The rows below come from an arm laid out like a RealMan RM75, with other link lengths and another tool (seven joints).
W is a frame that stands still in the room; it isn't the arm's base.
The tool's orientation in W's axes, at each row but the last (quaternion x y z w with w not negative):
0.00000 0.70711 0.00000 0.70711
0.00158 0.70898 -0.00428 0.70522
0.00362 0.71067 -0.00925 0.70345
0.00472 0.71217 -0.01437 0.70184
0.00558 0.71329 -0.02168 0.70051
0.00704 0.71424 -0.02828 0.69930
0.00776 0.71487 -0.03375 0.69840
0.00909 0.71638 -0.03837 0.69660
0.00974 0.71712 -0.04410 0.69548
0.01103 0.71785 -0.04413 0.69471
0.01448 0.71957 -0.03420 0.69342
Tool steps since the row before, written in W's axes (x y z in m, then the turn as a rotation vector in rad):
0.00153 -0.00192 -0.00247 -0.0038 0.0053 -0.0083
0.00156 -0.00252 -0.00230 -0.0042 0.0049 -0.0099
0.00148 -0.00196 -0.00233 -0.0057 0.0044 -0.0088
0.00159 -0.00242 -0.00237 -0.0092 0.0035 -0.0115
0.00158 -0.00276 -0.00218 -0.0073 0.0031 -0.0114
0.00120 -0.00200 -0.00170 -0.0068 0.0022 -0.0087
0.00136 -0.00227 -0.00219 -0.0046 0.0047 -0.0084
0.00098 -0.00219 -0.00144 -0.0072 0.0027 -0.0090
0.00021 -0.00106 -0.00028 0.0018 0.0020 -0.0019
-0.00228 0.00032 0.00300 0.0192 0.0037 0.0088
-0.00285 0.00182 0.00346 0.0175 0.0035 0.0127
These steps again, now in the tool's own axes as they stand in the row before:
0.00247 -0.00192 0.00153 0.0083 0.0053 -0.0038
0.00230 -0.00250 0.00159 0.0099 0.0049 -0.0042
0.00233 -0.00191 0.00154 0.0088 0.0044 -0.0057
0.00238 -0.00234 0.00169 0.0116 0.0034 -0.0091
0.00221 -0.00265 0.00172 0.0115 0.0031 -0.0072
0.00173 -0.00189 0.00133 0.0088 0.0021 -0.0067
0.00224 -0.00210 0.00154 0.0083 0.0047 -0.0047
0.00150 -0.00206 0.00116 0.0091 0.0026 -0.0071
0.00032 -0.00103 0.00030 0.0017 0.0022 0.0017
-0.00293 0.00000 -0.00239 -0.0096 0.0047 0.0186
-0.00340 0.00152 -0.00309 -0.0134 0.0043 0.0167

